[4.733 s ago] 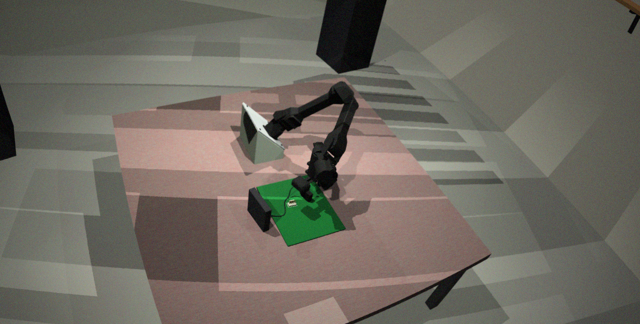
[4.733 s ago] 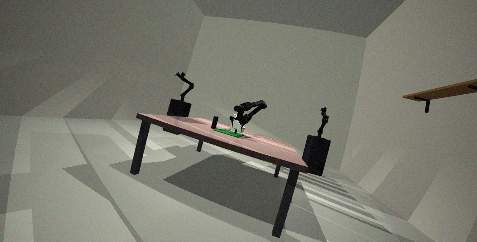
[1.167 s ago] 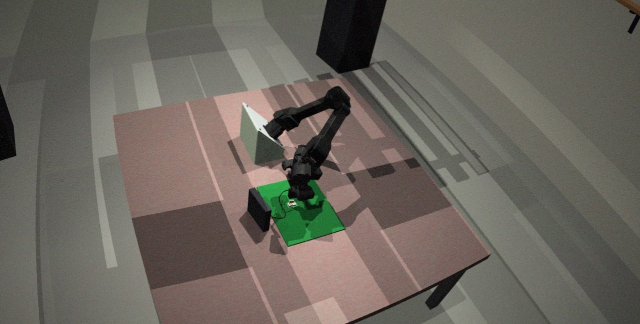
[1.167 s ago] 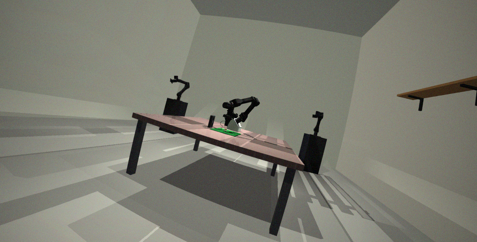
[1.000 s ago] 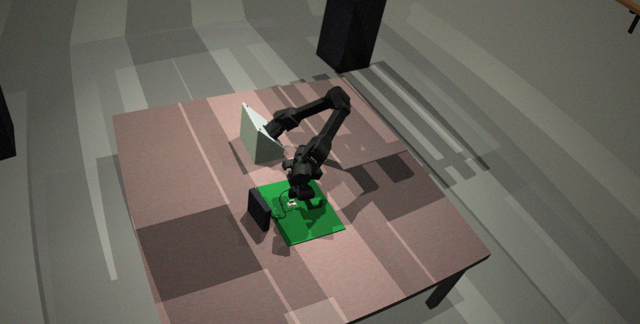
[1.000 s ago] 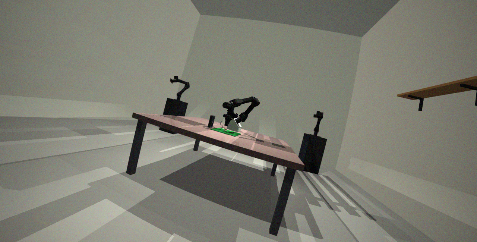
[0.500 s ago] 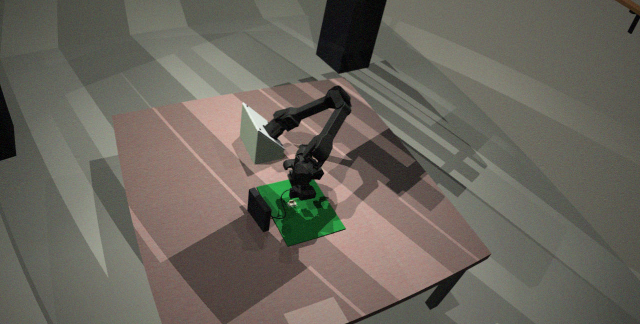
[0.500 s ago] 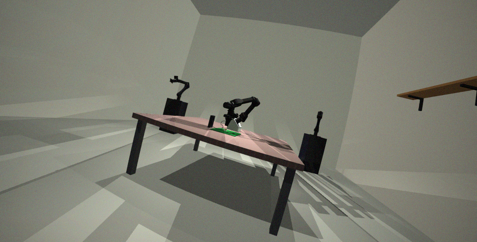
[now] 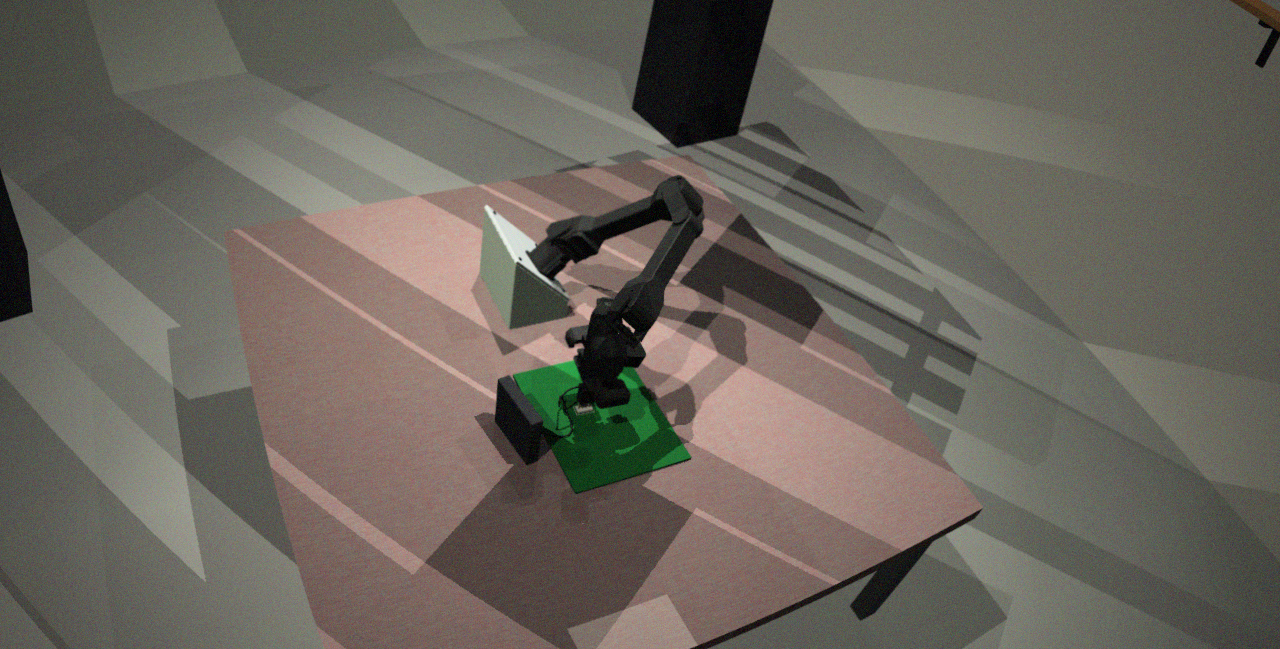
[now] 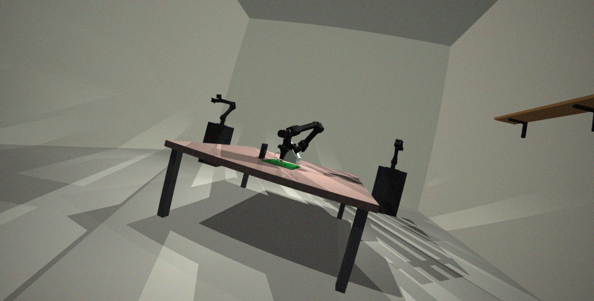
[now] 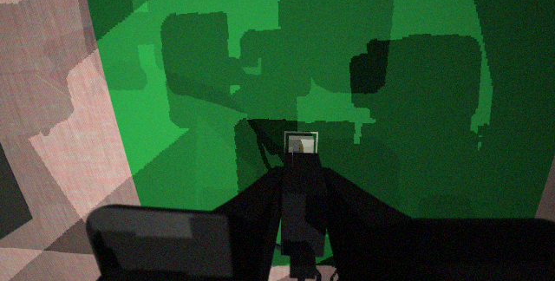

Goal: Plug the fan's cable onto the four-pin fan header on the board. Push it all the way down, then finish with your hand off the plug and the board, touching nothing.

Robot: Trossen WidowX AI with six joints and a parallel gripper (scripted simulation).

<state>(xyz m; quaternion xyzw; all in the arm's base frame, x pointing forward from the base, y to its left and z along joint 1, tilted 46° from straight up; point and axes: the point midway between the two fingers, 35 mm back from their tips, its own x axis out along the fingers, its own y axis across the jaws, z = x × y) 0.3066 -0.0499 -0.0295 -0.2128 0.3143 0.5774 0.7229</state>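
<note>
Right now my gripper tip is 10 mm to the left of the dark fan plug and 10 mm below it. Also, from my gripper tip: black fan: 150 mm to the right, 20 mm above; green board: 60 mm below, 30 mm ahead, 10 mm to the left; white four-pin header: 40 mm below, 10 mm to the right.
</note>
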